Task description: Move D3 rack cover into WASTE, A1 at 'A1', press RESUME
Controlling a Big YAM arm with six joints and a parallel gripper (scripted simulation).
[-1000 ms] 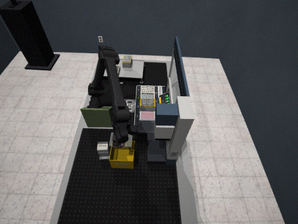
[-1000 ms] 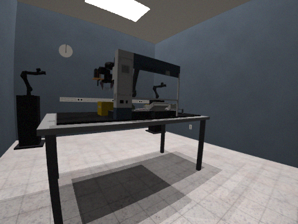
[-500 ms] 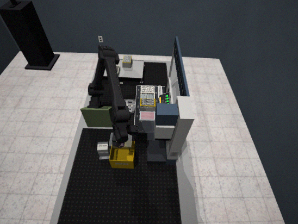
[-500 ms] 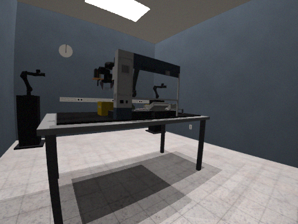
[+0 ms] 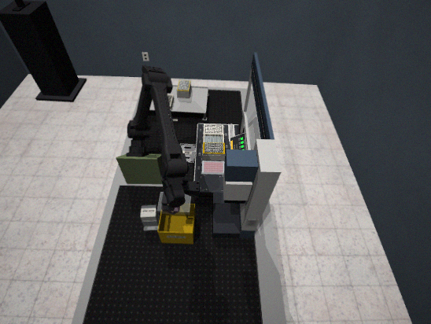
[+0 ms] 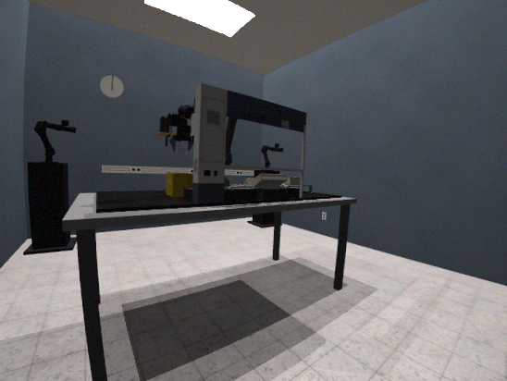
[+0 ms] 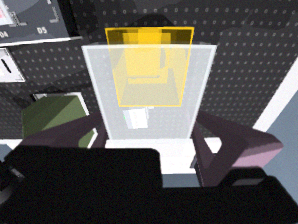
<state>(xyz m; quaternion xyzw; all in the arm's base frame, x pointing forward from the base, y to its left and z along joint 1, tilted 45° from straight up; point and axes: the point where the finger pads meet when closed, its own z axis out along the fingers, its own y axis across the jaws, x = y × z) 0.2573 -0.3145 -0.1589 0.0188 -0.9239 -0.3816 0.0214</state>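
Right now the yellow waste bin is 22 cm below my hand. Round my hand: clear cover (1 cm above); then liquid handler tower (33 cm ahead, 4 cm to the left, 1 cm above); then resume key box (14 cm behind, 5 cm to the left, 20 cm below).
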